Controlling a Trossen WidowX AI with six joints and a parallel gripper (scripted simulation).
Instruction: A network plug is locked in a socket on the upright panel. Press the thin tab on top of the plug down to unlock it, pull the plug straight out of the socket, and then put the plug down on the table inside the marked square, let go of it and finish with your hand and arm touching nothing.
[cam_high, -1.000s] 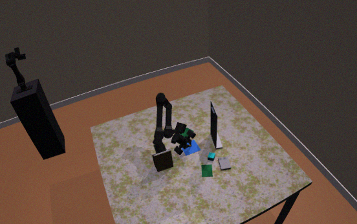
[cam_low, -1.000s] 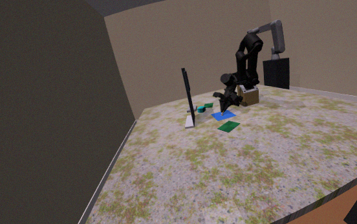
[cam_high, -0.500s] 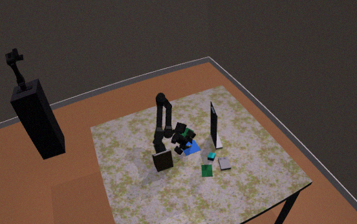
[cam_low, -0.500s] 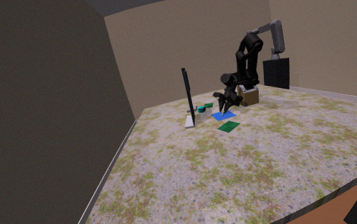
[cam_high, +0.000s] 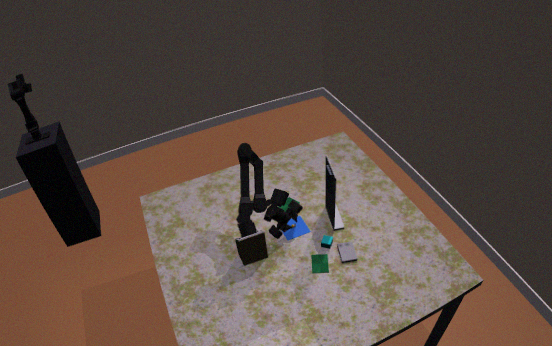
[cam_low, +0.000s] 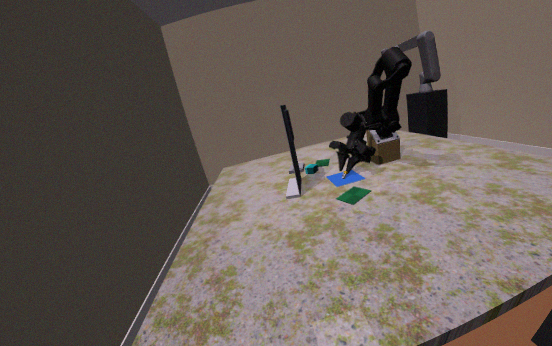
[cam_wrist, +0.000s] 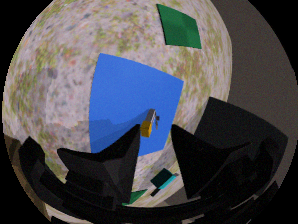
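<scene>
Now: the network plug 10 mm below my gripper tip. Also, from my gripper tip: green patch (30 mm ahead, 150 mm to the left, 20 mm below); blue marked square (20 mm below); teal cube (90 mm ahead, 160 mm to the right, 10 mm below).
</scene>
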